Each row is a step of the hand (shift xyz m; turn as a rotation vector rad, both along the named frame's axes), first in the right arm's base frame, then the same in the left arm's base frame.
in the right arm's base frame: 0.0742 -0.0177 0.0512 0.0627 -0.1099 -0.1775
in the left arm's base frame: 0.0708 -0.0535 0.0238 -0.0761 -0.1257 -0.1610
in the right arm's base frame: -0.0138 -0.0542 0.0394 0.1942 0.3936 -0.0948
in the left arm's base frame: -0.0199 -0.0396 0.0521 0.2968 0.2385 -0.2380
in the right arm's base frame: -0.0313 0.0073 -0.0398 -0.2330 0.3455 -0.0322
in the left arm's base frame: -0.0375 0.0225 -0.0266 -0.0330 0.4163 -0.0182
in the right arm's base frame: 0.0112 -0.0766 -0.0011 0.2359 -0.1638 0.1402
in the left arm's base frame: -0.0276 -0.0715 0.0110 0.1653 -0.2623 0.0775
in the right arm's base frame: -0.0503 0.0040 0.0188 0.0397 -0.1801 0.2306
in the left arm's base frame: -0.0296 0.0292 0.0343 0.0420 -0.1760 0.2333
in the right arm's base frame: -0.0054 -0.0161 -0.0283 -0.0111 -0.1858 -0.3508
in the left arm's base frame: -0.0235 -0.0109 -0.0205 -0.2411 -0.1521 -0.2765
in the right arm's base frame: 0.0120 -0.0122 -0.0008 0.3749 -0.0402 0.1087
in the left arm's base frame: 0.0033 -0.0166 -0.0025 0.3186 -0.2275 -0.0267
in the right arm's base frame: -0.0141 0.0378 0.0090 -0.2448 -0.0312 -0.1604
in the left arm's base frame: 0.0105 0.0396 0.0053 -0.2720 0.0997 -0.0519
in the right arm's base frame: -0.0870 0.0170 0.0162 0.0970 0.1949 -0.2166
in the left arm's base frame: -0.0532 0.0592 0.0423 0.0774 0.1185 -0.2726
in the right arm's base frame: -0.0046 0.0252 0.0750 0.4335 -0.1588 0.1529
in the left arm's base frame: 0.0393 0.0236 0.0646 0.3270 -0.3596 0.0173
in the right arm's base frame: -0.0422 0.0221 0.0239 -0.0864 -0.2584 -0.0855
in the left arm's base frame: -0.0127 0.0405 0.0322 -0.2240 -0.1770 0.0070
